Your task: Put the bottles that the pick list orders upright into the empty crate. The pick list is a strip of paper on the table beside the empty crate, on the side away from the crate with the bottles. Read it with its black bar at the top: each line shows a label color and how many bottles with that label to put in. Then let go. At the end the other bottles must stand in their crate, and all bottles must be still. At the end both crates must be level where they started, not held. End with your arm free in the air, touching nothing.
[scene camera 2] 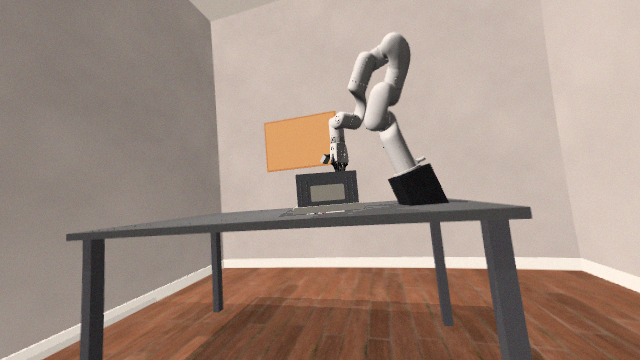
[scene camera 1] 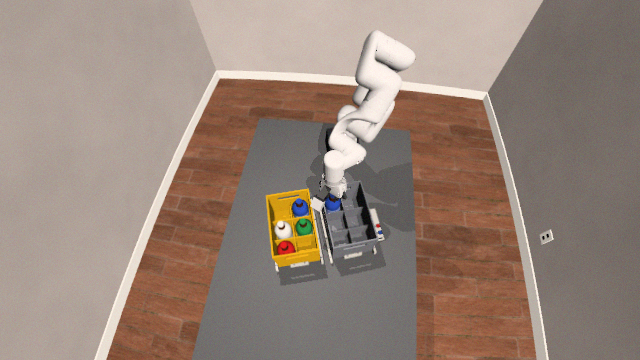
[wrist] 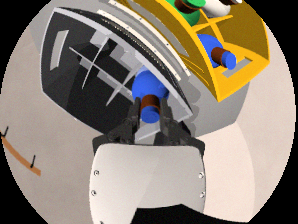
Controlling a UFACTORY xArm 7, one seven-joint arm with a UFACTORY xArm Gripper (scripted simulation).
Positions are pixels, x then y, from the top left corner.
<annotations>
grey crate: scene camera 2 316, 189; scene camera 1; wrist
same spot on grey crate: (wrist: 85, 99) = (scene camera 1: 367, 218)
</annotations>
